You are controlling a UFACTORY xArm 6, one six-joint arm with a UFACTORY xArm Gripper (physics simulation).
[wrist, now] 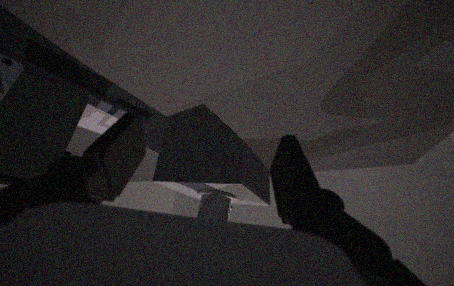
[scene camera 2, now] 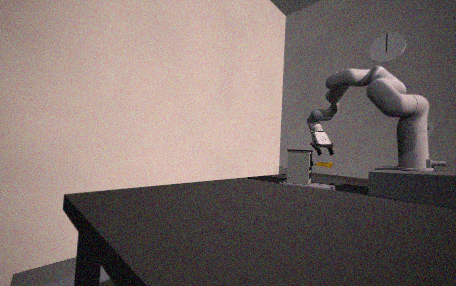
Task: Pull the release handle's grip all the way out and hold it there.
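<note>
The release handle's yellow grip (scene camera 2: 324, 164) sticks out sideways to the right from an upright light-grey housing (scene camera 2: 298, 167) in the scene view. A short dark part joins the grip to the housing. My gripper (scene camera 2: 325, 151) (wrist: 210, 143) is open, with nothing between its fingers. In the scene view it is tilted downward and appears a little above the grip, apart from it. The wrist view is dark; its two fingers stand wide apart, and the yellow grip cannot be made out there.
The housing stands on a thin light base plate (scene camera 2: 321, 186) at the far side of the dark table (scene camera 2: 240, 225). The arm's grey pedestal (scene camera 2: 405, 186) is at the right. A pale wall (scene camera 2: 150, 95) rises at the left, and a round clock (scene camera 2: 387, 46) hangs on the grey back wall.
</note>
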